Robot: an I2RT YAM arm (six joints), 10 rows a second.
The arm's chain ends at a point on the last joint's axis. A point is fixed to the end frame.
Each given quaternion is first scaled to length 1.
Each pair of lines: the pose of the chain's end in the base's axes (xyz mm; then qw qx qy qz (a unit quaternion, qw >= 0)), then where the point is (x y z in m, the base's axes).
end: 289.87 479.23 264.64 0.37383 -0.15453 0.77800 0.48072
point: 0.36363 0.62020 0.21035
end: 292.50 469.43 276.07 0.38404 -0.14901 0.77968 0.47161
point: 0.37051 0.60798 0.22151
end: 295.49 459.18 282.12 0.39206 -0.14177 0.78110 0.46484
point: 0.37723 0.59556 0.22754
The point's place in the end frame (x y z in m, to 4 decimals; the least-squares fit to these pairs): 0.0068 -0.0095 0.1677
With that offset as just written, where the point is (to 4 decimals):
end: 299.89 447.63 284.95 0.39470 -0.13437 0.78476 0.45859
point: 0.3841 0.5820 0.2292
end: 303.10 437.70 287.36 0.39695 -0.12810 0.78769 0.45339
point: 0.3894 0.5703 0.2306
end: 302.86 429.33 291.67 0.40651 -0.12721 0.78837 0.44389
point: 0.3924 0.5597 0.2347
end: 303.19 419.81 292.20 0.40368 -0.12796 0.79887 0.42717
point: 0.3939 0.5468 0.2297
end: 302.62 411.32 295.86 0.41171 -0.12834 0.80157 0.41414
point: 0.3964 0.5354 0.2320
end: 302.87 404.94 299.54 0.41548 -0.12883 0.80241 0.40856
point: 0.3980 0.5277 0.2353
